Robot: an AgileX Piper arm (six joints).
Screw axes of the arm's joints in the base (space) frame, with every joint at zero. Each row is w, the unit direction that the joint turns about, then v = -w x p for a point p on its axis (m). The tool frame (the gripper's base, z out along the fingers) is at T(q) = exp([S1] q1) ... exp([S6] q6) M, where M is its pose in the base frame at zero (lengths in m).
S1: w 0 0 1 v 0 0 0
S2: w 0 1 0 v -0.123 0 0
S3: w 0 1 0 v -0.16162 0 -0.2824
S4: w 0.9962 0 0.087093 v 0 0.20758 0
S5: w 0 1 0 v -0.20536 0 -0.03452
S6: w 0.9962 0 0.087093 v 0 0.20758 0
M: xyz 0.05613 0 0.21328 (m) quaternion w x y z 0.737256 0 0.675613 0
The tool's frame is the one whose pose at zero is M.
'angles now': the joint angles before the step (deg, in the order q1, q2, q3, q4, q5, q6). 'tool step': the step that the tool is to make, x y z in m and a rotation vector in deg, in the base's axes. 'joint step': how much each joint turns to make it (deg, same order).
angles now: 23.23, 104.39, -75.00, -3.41, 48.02, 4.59
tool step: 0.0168, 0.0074, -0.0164, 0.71, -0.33, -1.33
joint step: 0.01, 4.49, -2.68, -0.01, -2.32, 1.54
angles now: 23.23, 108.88, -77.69, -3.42, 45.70, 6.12
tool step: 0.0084, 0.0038, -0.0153, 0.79, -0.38, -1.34
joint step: 0.00, 2.75, -0.49, 0.00, -2.86, 1.57
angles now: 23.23, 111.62, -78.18, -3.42, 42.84, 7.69
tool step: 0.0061, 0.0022, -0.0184, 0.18, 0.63, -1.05
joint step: -0.07, 2.88, -0.17, -0.02, -2.15, 1.16
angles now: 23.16, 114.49, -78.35, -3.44, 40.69, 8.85
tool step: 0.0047, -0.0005, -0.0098, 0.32, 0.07, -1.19
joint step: -0.33, 1.64, -0.27, -0.04, -1.39, 1.01
